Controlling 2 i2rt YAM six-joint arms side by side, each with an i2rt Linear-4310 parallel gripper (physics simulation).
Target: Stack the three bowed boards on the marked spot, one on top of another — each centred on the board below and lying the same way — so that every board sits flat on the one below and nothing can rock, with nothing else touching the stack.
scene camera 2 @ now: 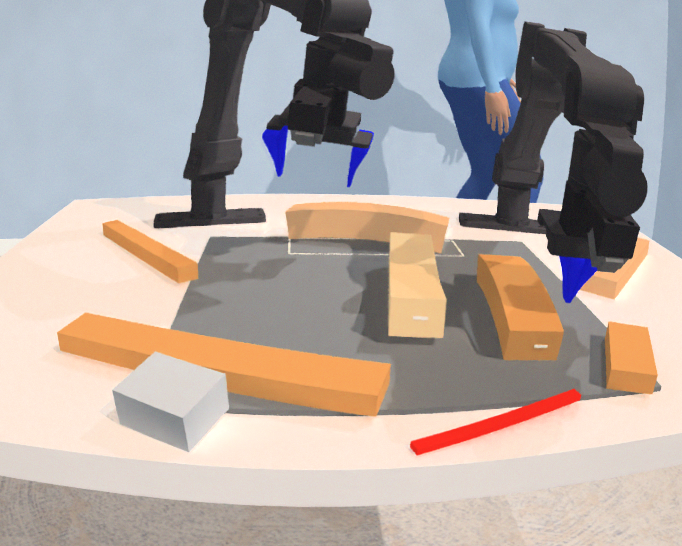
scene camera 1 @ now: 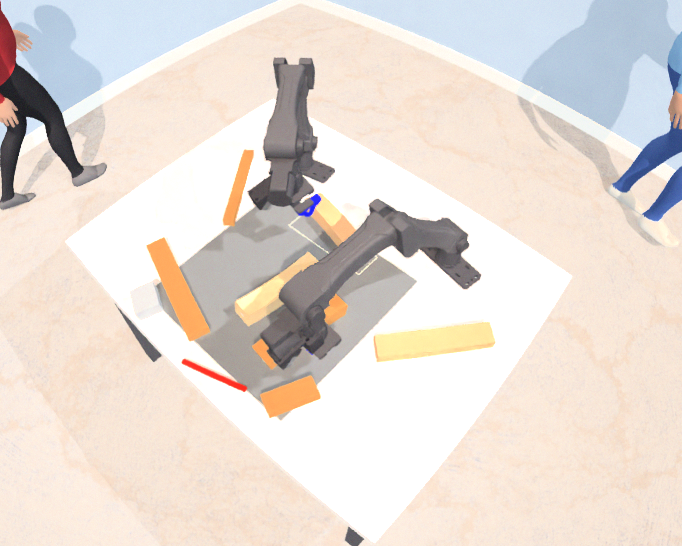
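Seen in the pictures: left gripper, fingertip midpoint: (scene camera 2: 566, 300) (scene camera 1: 320, 347); right gripper, fingertip midpoint: (scene camera 2: 314, 179) (scene camera 1: 299, 202); left arm's base, link origin: (scene camera 2: 511, 226) (scene camera 1: 447, 260); right arm's base, link origin: (scene camera 2: 208, 220) (scene camera 1: 303, 165).
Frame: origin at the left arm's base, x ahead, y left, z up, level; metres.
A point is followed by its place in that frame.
A light orange bowed board (scene camera 1: 334, 218) {z 0.061, x 0.183, y -0.257 m} (scene camera 2: 364, 221) {z 0.043, x 0.207, y -0.254 m} arches upward at the back, overlapping the rear of the white outlined spot (scene camera 1: 307, 237) {z 0.006, x 0.252, y -0.286 m} (scene camera 2: 341, 254) {z 0.006, x 0.255, y -0.280 m}. A pale yellow board (scene camera 1: 267, 292) {z 0.046, x 0.449, y -0.180 m} (scene camera 2: 416, 315) {z 0.039, x 0.530, y -0.175 m} lies on the grey mat, running toward the front in scene camera 2. A darker orange bowed board (scene camera 1: 336, 309) {z 0.046, x 0.347, y -0.041 m} (scene camera 2: 531, 344) {z 0.025, x 0.555, y -0.056 m} lies to its right there; in scene camera 1 the left arm covers its middle. My left gripper (scene camera 2: 568, 298) {z 0.028, x 0.434, y 0.009 m} is shut and empty, beside the darker board in scene camera 2; its height is unclear. My right gripper (scene camera 2: 313, 180) {z 0.109, x 0.249, y -0.322 m} is open and empty, high above the mat's back.
A thin orange bar (scene camera 1: 238, 187) {z 0.025, x 0.308, y -0.553 m} (scene camera 2: 147, 250) {z 0.024, x 0.344, y -0.542 m}, a long orange plank (scene camera 1: 178, 290) {z 0.027, x 0.624, y -0.337 m} (scene camera 2: 227, 355) {z 0.027, x 0.627, y -0.338 m}, a grey block (scene camera 1: 146, 298) {z 0.041, x 0.707, y -0.358 m} (scene camera 2: 167, 381) {z 0.040, x 0.711, y -0.365 m}, a red stick (scene camera 1: 214, 375) {z 0.009, x 0.668, y -0.088 m} (scene camera 2: 494, 422) {z 0.009, x 0.678, y -0.102 m}, a short orange block (scene camera 1: 290, 396) {z 0.028, x 0.560, y 0.066 m} (scene camera 2: 630, 349) {z 0.028, x 0.566, y 0.059 m} and a pale plank (scene camera 1: 434, 341) {z 0.026, x 0.214, y 0.161 m} (scene camera 2: 604, 285) {z 0.016, x 0.336, y 0.094 m} lie around.
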